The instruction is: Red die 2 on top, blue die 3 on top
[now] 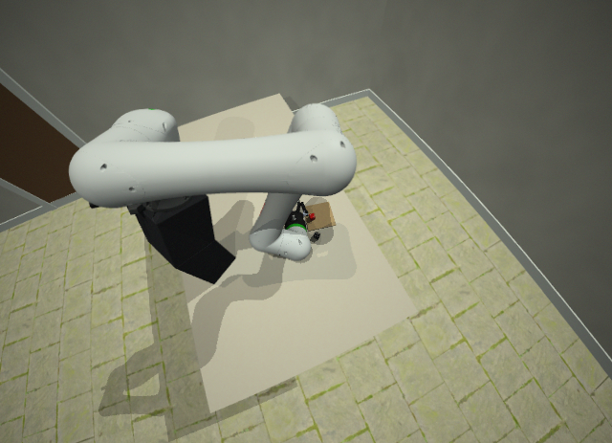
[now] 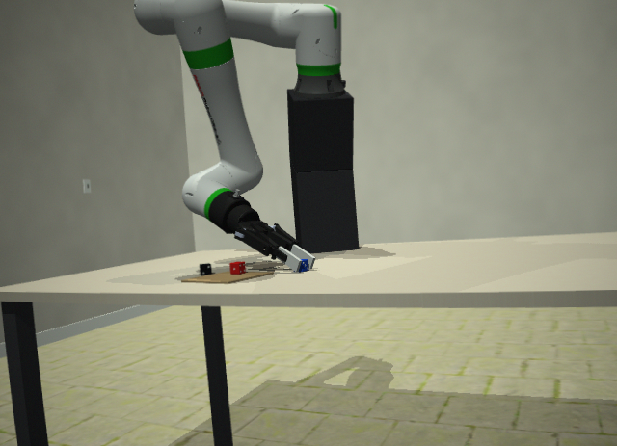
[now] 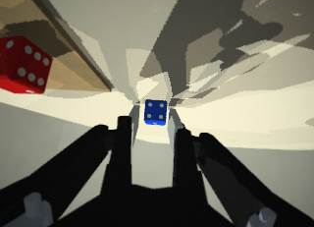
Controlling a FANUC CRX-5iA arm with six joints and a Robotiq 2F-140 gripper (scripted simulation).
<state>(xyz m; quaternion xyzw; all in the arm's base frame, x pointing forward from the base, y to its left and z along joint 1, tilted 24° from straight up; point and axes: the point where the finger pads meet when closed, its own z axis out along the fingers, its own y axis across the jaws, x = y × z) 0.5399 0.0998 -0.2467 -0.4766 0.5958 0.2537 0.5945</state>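
My gripper is now 2 cm above the blue die and 1 cm to the right of it. From my hand the other things lie so: red die: 12 cm to the right, 4 cm ahead, 1 cm below; then black die: 22 cm to the right, 2 cm below, 1 cm ahead; then brown mat: 13 cm to the right, 8 cm ahead, 3 cm below.
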